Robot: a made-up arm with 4 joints.
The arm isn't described. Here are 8 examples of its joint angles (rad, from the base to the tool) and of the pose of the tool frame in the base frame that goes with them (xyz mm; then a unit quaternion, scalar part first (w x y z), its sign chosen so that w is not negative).
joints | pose
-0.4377 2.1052 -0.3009 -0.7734 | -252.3 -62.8 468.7 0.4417 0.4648 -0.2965 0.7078
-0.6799 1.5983 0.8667 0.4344 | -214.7 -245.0 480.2 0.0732 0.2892 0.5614 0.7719
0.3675 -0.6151 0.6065 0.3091 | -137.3 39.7 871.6 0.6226 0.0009 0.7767 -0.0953
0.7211 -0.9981 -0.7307 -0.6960 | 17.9 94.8 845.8 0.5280 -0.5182 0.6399 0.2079
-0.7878 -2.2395 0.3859 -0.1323 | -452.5 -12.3 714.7 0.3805 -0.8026 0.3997 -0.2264
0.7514 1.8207 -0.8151 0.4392 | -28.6 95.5 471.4 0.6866 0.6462 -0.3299 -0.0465
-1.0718 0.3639 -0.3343 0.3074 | -146.6 -355.4 687.7 0.6131 -0.0678 0.3101 0.7234
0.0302 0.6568 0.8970 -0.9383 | -171.4 -133.0 649.4 0.2632 0.1902 0.2976 0.8978
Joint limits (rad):
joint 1: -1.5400..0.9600
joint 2: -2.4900..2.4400
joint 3: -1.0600..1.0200
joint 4: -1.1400..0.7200
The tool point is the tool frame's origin. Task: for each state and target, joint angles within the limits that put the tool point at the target. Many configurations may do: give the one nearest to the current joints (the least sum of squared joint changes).
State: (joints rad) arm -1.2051 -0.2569 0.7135 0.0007
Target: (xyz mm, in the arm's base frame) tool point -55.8 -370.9 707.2
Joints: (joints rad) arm -1.4680 0.4152 0.5944 0.0433
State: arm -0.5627 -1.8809 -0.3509 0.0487
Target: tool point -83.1 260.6 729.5
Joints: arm 0.2694 -2.2190 -0.3768 -0.1694
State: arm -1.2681 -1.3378 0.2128 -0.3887
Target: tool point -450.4 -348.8 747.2
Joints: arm -1.5099 -2.0780 0.3229 -0.0567
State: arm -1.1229 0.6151 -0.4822 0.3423
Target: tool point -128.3 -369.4 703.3
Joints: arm -1.2033 0.2702 -0.3888 0.3246
